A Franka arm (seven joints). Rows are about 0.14 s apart.
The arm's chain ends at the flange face. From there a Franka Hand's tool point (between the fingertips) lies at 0.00 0.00 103.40 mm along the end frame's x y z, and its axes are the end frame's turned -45 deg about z.
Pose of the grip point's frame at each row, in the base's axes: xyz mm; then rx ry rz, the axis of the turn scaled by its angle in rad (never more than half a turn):
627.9 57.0 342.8 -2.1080 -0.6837 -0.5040
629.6 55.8 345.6 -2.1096 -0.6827 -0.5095
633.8 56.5 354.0 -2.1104 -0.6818 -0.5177
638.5 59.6 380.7 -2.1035 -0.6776 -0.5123
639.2 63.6 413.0 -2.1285 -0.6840 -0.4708
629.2 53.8 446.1 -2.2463 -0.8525 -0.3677
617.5 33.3 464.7 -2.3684 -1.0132 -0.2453
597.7 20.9 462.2 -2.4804 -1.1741 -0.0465
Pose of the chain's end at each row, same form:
616.7 -27.6 401.2 -2.1648 0.1715 -0.0608
617.9 -28.7 404.0 -2.1649 0.1730 -0.0666
621.4 -28.0 412.3 -2.1641 0.1740 -0.0748
626.6 -25.3 438.5 -2.1573 0.1753 -0.0669
629.7 -19.8 473.4 -2.1880 0.1793 -0.0350
627.5 -18.2 520.3 -2.3699 0.0711 0.0056
622.2 -23.6 550.9 -2.5576 -0.0295 0.0545
611.8 -16.7 557.5 -2.7537 -0.1362 0.1691

